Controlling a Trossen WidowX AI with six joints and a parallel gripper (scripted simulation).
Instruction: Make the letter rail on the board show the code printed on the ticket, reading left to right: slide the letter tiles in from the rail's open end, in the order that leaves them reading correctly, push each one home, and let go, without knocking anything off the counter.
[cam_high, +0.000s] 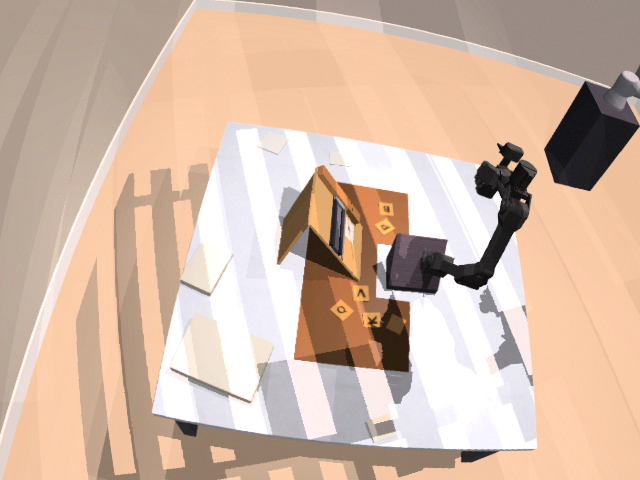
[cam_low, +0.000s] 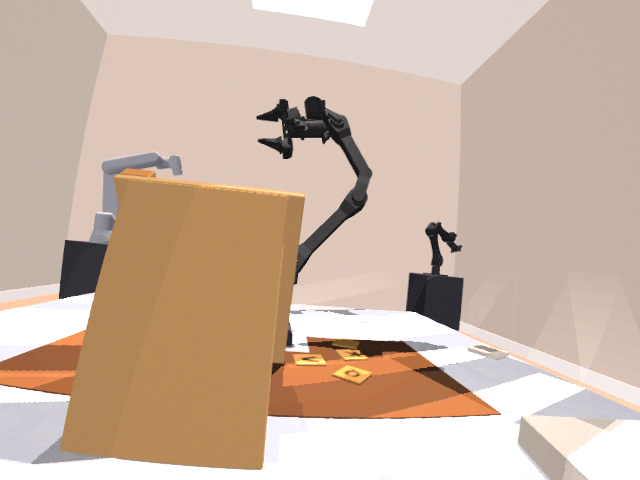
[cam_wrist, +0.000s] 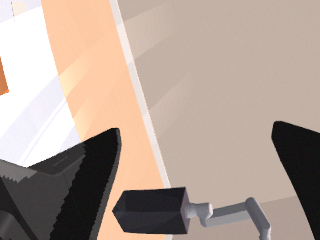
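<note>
The k tile lies 580 mm below my gripper tip, 290 mm to the left of it and 240 mm ahead of it. The rest, counted from my gripper tip: blank tile 580 mm below, 300 mm to the left, 150 mm ahead; orange mat 580 mm below, 250 mm ahead, 80 mm to the left; white ticket 490 mm below, 350 mm ahead, 10 mm to the right.
</note>
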